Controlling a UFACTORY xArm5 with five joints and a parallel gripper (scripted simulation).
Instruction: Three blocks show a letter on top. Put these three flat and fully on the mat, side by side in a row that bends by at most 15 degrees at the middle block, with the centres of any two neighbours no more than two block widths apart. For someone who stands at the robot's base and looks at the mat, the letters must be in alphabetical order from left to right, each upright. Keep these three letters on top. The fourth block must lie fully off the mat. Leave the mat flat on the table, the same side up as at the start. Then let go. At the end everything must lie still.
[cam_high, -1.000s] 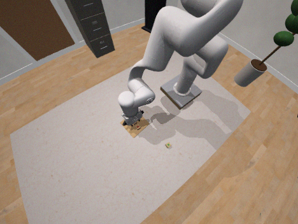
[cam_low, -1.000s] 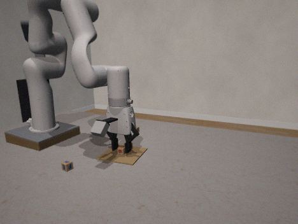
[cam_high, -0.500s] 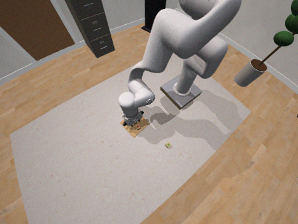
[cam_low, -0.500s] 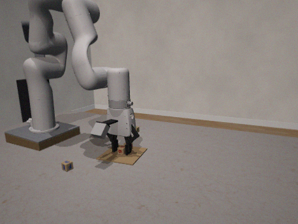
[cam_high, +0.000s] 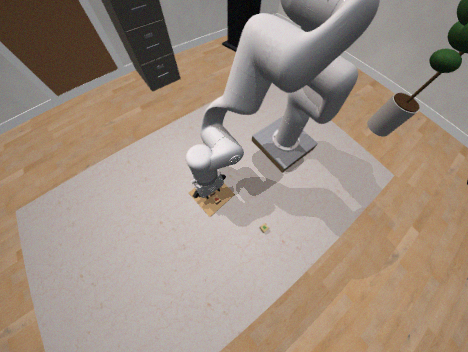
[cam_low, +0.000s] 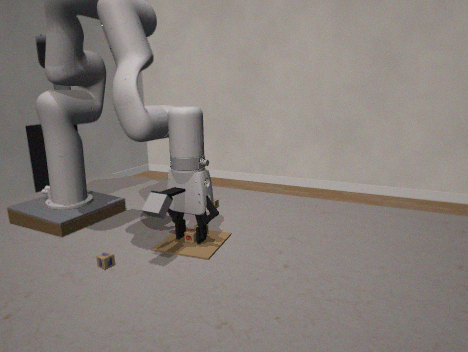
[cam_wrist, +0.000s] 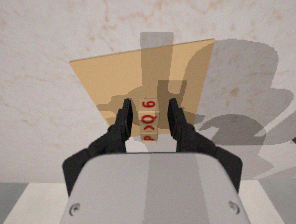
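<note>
The tan mat is 20 mm below my hand. Also, from my hand: blue-lettered block: 120 mm behind, 150 mm to the right, 10 mm below.
</note>
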